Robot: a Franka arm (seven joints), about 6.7 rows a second.
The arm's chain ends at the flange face. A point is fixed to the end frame.
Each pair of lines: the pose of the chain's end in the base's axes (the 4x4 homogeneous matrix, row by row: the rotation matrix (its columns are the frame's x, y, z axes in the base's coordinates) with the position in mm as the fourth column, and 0 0 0 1 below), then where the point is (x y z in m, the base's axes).
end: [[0.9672 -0.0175 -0.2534 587.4], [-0.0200 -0.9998 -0.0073 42.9], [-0.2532 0.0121 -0.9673 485.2], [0 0 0 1]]
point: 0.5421 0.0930 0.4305
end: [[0.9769 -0.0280 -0.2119 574.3], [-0.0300 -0.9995 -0.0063 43.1], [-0.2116 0.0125 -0.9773 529.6], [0 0 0 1]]
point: 0.5319 0.0936 0.4730
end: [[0.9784 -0.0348 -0.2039 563.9], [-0.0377 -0.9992 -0.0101 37.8], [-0.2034 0.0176 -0.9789 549.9], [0 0 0 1]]
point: 0.5223 0.0883 0.4927
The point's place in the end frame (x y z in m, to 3 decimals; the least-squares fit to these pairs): -0.031 -0.050 0.064
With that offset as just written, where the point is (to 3 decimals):
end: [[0.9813 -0.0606 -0.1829 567.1], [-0.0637 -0.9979 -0.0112 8.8], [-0.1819 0.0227 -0.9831 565.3], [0 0 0 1]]
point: 0.528 0.060 0.507
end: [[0.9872 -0.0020 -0.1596 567.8], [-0.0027 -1.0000 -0.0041 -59.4], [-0.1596 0.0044 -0.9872 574.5], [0 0 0 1]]
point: 0.527 -0.010 0.516
